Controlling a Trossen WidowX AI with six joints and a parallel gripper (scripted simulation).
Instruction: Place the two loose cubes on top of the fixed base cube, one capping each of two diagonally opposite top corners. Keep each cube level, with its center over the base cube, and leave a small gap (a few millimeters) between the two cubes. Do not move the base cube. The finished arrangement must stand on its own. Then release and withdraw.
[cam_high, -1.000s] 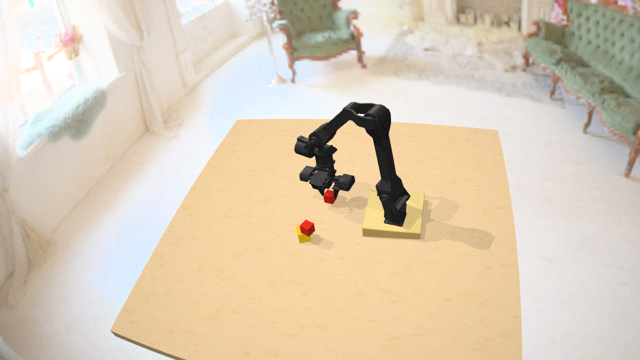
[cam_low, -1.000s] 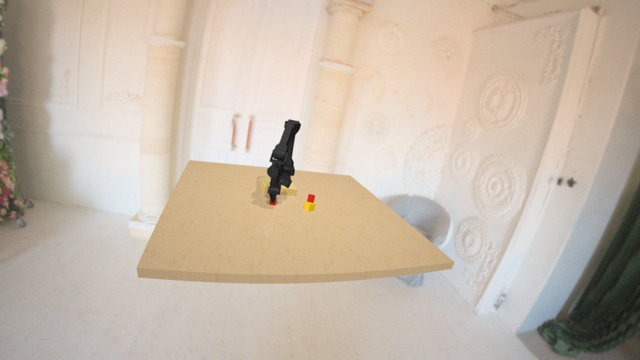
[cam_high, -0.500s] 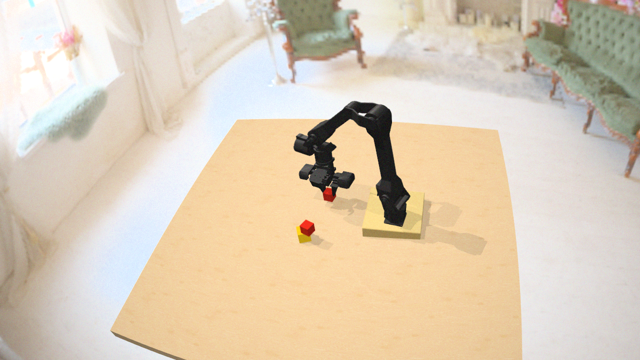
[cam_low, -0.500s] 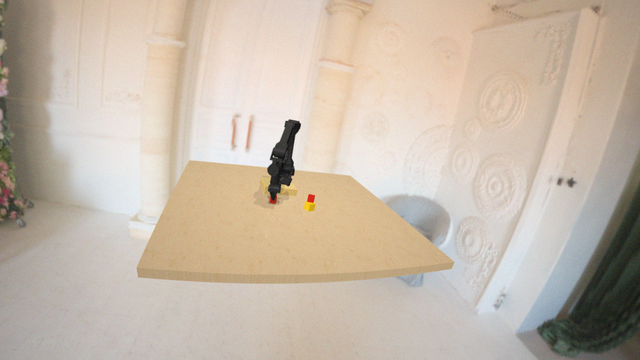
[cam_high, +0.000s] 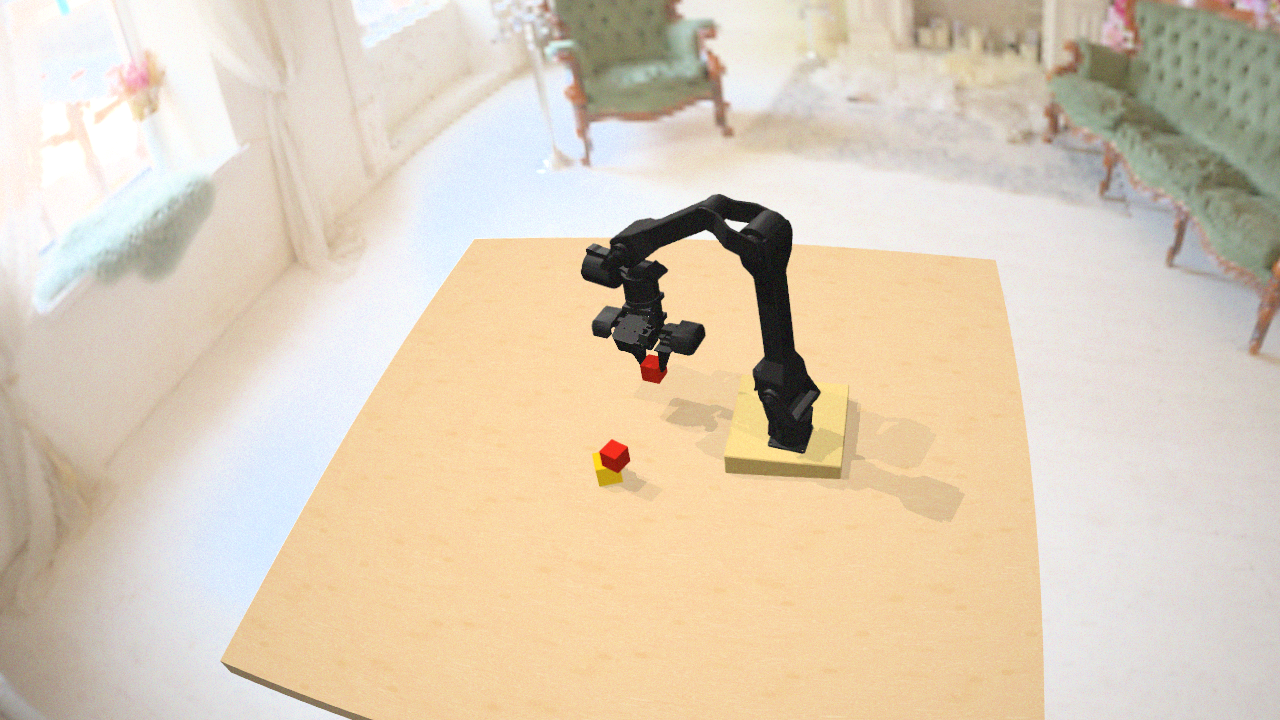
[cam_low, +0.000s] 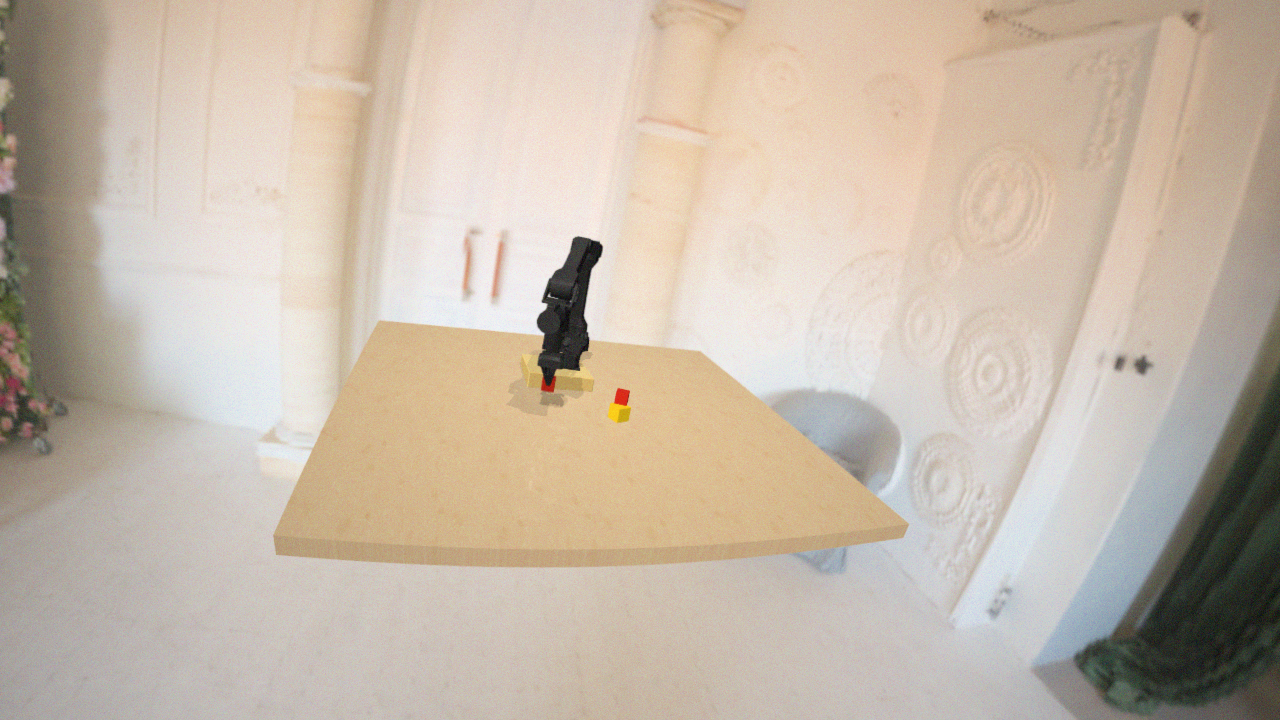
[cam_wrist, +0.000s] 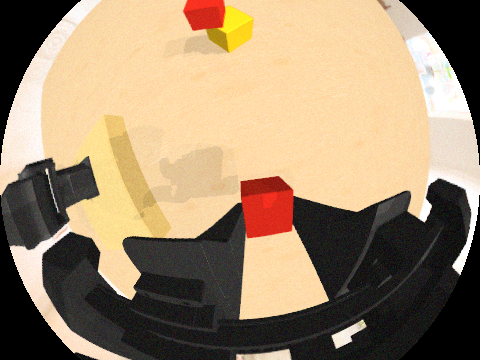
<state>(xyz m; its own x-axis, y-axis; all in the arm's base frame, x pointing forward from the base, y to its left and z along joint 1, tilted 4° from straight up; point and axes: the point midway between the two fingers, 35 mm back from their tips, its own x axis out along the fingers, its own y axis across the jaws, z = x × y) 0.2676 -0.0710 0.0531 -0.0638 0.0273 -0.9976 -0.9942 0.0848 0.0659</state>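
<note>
The red cube lies 1 cm behind my gripper tip, 20 cm to the left of it and 2 cm below it. From my gripper tip the other things lie so: yellow base cube 1 cm ahead, 20 cm to the left, 5 cm below.
</note>
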